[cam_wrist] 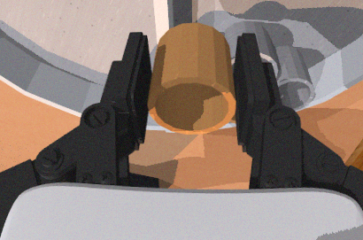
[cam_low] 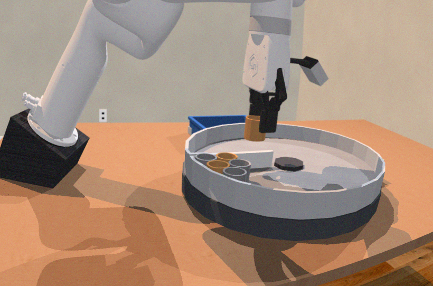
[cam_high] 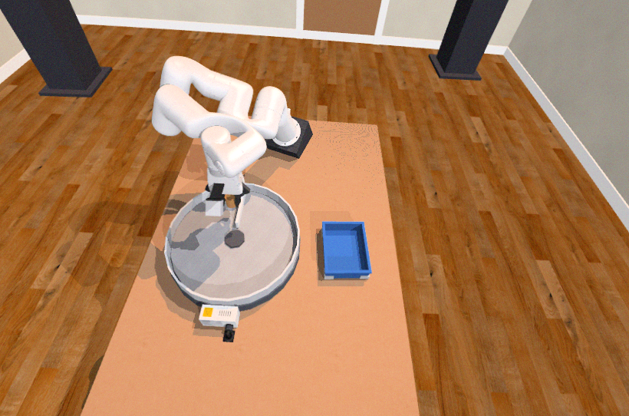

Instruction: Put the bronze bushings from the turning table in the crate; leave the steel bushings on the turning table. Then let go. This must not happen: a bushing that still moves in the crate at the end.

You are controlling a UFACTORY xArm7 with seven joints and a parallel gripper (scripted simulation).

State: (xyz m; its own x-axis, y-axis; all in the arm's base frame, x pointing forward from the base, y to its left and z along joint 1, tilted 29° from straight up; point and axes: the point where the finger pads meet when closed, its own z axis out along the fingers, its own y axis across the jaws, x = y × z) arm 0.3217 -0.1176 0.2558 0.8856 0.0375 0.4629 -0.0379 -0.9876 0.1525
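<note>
Now: hand 100 mm short of the blue crate, 380 mm to the right of it and 130 mm above it. Also, from my hand: grey turning table (80 mm ahead, 20 mm to the left, 110 mm below).
</note>
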